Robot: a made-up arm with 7 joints.
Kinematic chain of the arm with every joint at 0, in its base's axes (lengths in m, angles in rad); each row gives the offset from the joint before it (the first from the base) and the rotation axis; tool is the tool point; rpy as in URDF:
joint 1: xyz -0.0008 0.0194 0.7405 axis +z
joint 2: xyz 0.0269 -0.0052 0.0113 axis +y
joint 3: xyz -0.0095 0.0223 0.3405 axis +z
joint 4: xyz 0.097 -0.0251 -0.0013 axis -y
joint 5: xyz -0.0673 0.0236 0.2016 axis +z
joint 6: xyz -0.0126 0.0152 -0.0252 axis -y
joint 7: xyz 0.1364 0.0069 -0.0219 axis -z
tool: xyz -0.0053 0.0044 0.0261 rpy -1.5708 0 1.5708
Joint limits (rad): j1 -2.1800..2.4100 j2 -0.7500..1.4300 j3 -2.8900..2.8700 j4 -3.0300..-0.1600 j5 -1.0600..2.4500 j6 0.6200..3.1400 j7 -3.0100..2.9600
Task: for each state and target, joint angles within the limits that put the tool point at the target. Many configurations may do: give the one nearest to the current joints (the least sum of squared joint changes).
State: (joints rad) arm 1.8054 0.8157 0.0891 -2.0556 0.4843 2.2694 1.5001
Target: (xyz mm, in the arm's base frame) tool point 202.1 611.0 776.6
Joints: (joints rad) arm 1.3720 0.8252 -0.1640 -1.7978 0.5166 2.3422 1.5099
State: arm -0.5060 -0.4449 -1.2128 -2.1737 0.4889 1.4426 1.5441
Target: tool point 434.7 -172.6 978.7
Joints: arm 0.0480 0.1975 -0.6191 -1.9543 0.4851 1.5024 1.5458
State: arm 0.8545 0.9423 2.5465 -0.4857 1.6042 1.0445 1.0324
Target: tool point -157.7 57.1 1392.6
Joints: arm 0.9496 0.2792 2.4675 -0.9295 1.5223 1.0384 1.0327
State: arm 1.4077 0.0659 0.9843 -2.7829 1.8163 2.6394 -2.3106
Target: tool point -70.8 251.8 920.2
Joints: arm 1.4204 -0.1702 0.9721 -2.8458 1.8848 2.7324 -2.3067
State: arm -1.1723 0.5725 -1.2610 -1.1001 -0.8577 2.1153 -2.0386
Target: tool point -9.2 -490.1 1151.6
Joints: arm -1.0461 0.4959 -1.2440 -1.1932 -0.9258 2.1601 -2.0256
